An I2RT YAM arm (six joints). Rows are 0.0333 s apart.
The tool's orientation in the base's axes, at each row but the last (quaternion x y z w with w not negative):
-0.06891, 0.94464, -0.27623, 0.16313
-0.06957, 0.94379, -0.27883, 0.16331
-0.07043, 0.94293, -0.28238, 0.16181
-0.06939, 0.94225, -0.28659, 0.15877
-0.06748, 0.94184, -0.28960, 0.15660
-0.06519, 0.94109, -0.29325, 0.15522
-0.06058, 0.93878, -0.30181, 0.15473
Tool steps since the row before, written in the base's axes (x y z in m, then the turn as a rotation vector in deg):
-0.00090, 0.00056, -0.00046, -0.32, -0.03, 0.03
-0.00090, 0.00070, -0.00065, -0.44, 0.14, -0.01
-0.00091, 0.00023, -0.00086, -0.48, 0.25, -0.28
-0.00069, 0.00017, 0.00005, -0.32, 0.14, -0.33
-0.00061, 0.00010, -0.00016, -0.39, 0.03, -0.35
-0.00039, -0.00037, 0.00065, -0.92, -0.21, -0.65
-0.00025, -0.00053, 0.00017, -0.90, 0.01, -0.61
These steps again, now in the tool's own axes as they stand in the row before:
0.00084, 0.00076, -0.00023, 0.30, -0.03, -0.12
0.00086, 0.00098, -0.00015, 0.38, 0.14, -0.22
0.00103, 0.00071, 0.00025, 0.47, 0.38, -0.07
0.00060, 0.00014, -0.00036, 0.36, 0.31, 0.08
0.00059, 0.00020, -0.00013, 0.45, 0.24, 0.13
0.00028, -0.00066, -0.00044, 1.08, 0.23, 0.31
0.00030, -0.00052, 0.00008, 1.00, 0.38, 0.17

